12 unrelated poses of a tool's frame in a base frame.
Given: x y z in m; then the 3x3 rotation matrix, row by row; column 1 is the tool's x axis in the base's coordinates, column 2 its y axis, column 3 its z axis. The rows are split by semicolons.
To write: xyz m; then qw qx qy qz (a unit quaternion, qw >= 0). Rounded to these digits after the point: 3 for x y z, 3 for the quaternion.
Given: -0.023 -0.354 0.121; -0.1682 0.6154 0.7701; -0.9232 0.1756 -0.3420; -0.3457 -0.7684 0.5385
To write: -0.023 -0.354 0.121 0.622 -0.171 0.449 -0.619
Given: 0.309 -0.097 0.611; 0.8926 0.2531 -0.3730; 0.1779 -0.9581 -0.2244; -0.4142 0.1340 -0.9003
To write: 0.309 -0.097 0.611 0.093 0.968 0.111 -0.203
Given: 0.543 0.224 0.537; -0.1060 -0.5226 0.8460; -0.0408 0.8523 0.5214; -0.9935 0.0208 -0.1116
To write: 0.543 0.224 0.537 0.639 -0.196 0.719 0.188
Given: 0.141 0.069 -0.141; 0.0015 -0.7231 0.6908; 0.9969 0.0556 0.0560; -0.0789 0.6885 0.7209
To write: 0.141 0.069 -0.141 0.667 0.237 0.289 0.645
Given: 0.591 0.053 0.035; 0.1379 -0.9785 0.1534; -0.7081 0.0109 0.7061; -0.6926 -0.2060 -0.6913
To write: 0.591 0.053 0.035 0.338 -0.674 0.625 0.200
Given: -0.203 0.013 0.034; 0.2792 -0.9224 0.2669; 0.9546 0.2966 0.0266; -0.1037 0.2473 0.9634
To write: -0.203 0.013 0.034 0.797 0.069 0.116 0.589
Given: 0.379 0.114 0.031; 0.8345 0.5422 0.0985; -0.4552 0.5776 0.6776; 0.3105 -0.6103 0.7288
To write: 0.379 0.114 0.031 0.886 -0.363 -0.060 -0.281
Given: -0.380 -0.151 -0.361; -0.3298 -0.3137 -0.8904; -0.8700 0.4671 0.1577; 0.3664 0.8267 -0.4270
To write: -0.380 -0.151 -0.361 0.421 0.397 -0.746 -0.330
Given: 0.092 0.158 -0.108; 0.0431 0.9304 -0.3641; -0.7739 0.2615 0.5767; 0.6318 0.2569 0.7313
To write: 0.092 0.158 -0.108 0.713 -0.112 -0.349 -0.597
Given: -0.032 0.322 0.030; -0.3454 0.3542 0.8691; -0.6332 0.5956 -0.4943; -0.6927 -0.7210 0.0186
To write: -0.032 0.322 0.030 0.563 -0.101 0.693 -0.438
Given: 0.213 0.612 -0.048; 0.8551 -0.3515 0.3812; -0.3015 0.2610 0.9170; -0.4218 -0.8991 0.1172
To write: 0.213 0.612 -0.048 0.747 -0.608 0.269 0.017
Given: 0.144 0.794 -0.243; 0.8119 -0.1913 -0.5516; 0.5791 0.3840 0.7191; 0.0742 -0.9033 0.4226
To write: 0.144 0.794 -0.243 0.809 -0.501 -0.193 0.238
